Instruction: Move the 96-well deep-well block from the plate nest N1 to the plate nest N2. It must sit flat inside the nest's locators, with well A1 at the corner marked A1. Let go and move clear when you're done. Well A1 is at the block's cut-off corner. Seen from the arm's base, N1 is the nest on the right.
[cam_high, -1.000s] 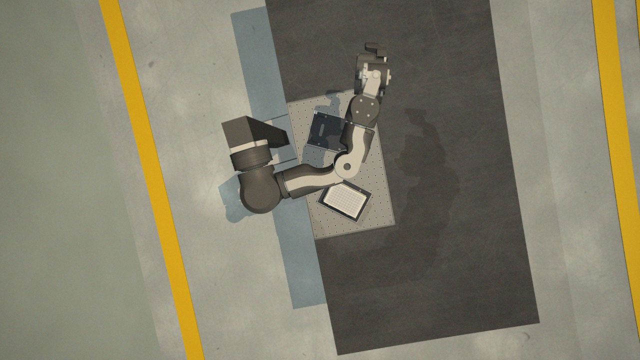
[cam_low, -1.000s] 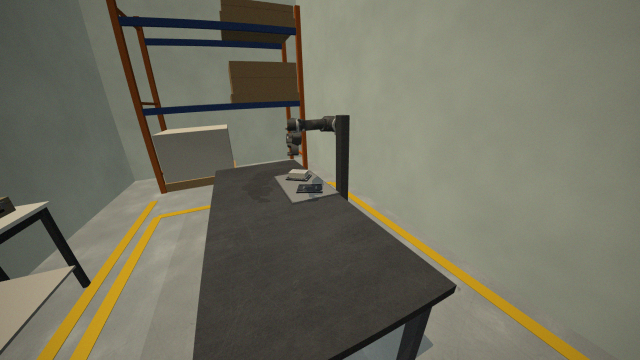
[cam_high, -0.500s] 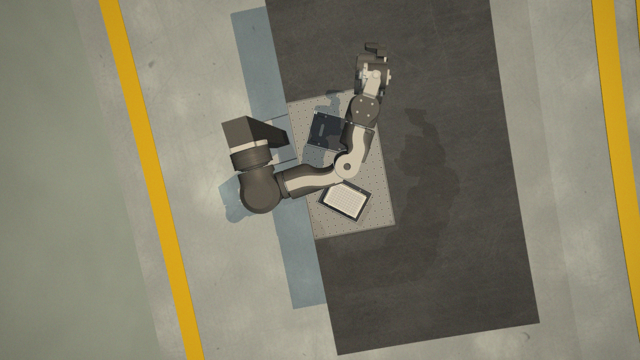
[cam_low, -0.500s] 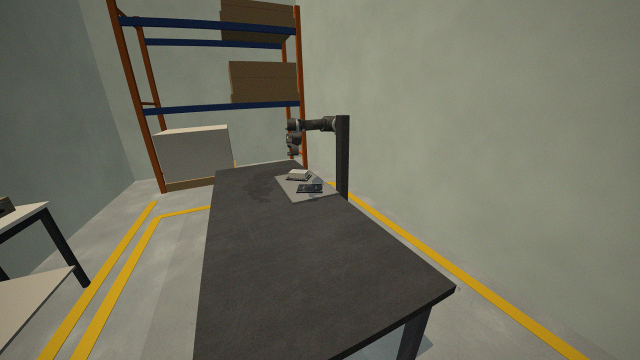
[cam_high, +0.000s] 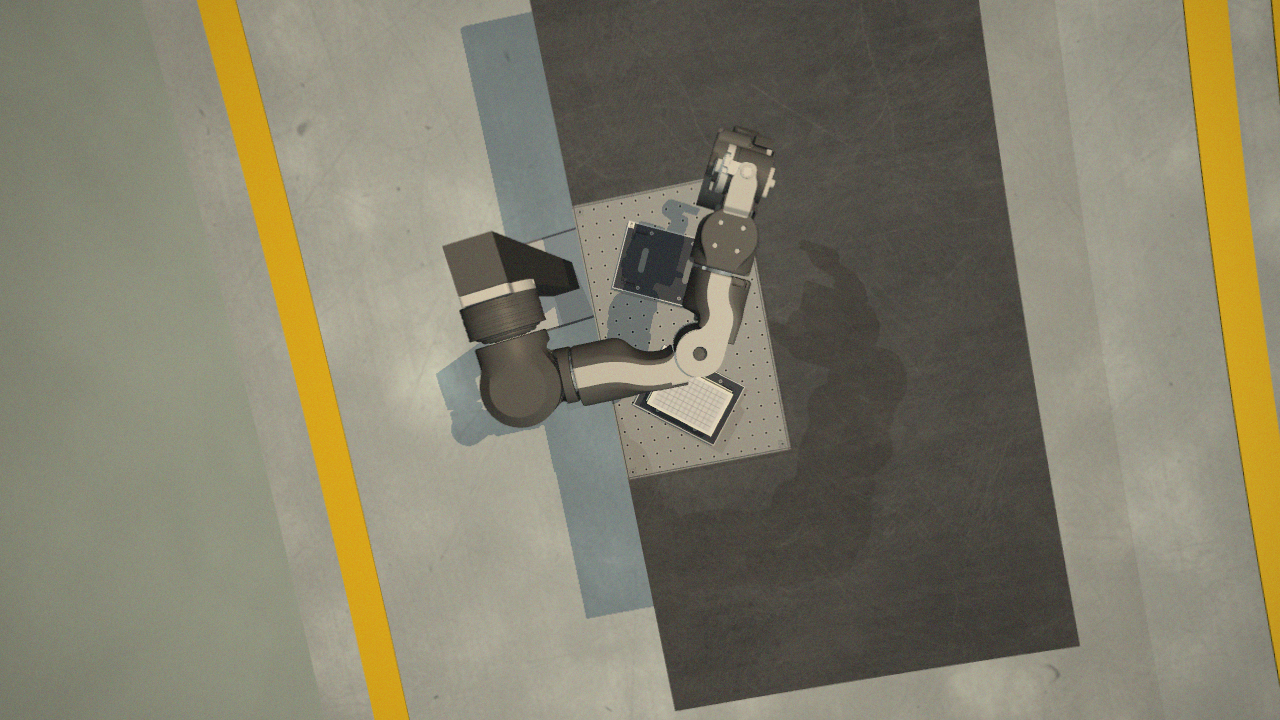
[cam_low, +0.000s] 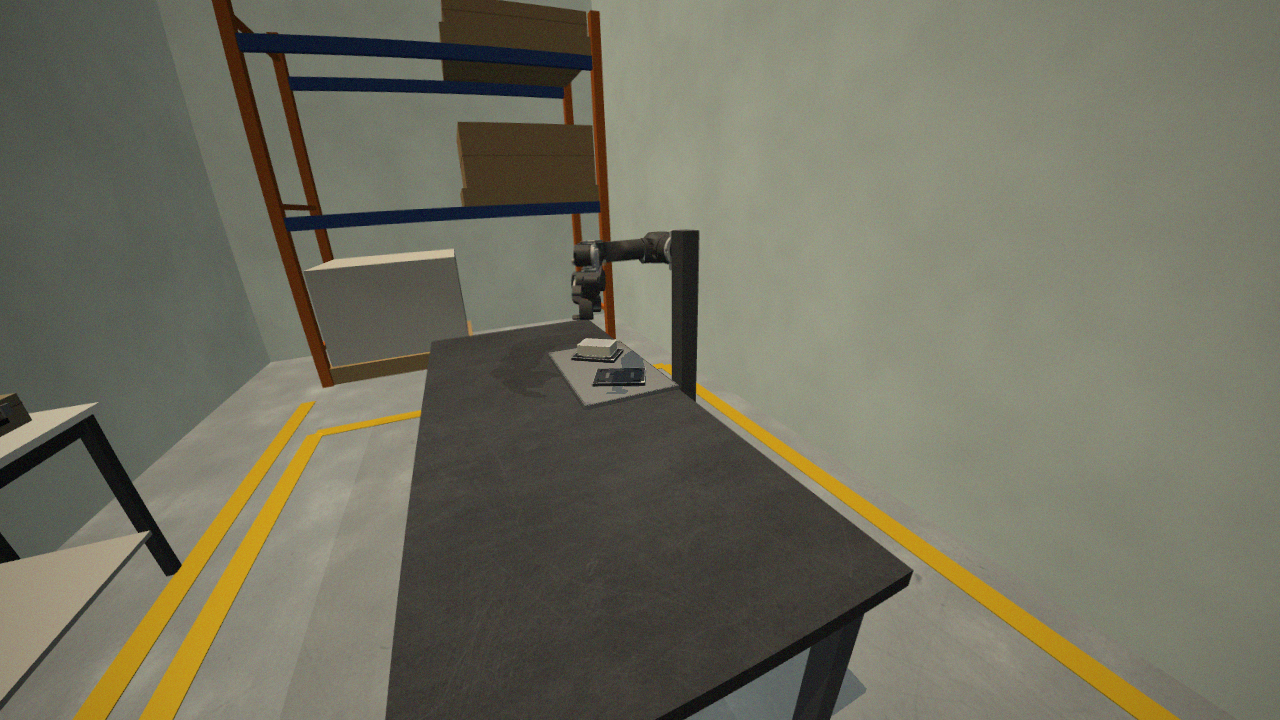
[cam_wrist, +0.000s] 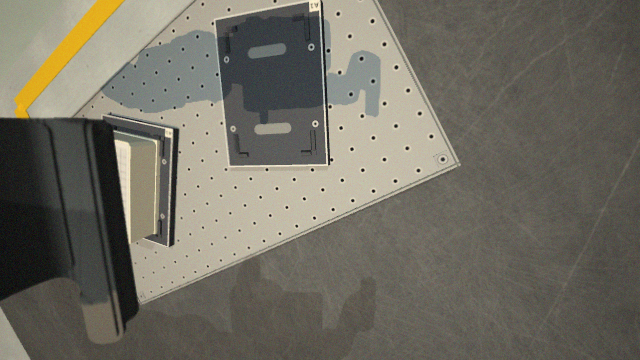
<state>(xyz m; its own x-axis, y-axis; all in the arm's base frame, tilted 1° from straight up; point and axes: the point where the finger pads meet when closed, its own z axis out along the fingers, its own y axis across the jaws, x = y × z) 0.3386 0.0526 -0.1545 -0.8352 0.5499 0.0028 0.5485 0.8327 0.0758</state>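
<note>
Now: hand 150 mm past the cream 96-well deep-well block, 300 mm to the left of it and 210 mm above it. Also, from my hand: A1 corner mark (170 mm behind, 210 mm to the right, 230 mm below).
</note>
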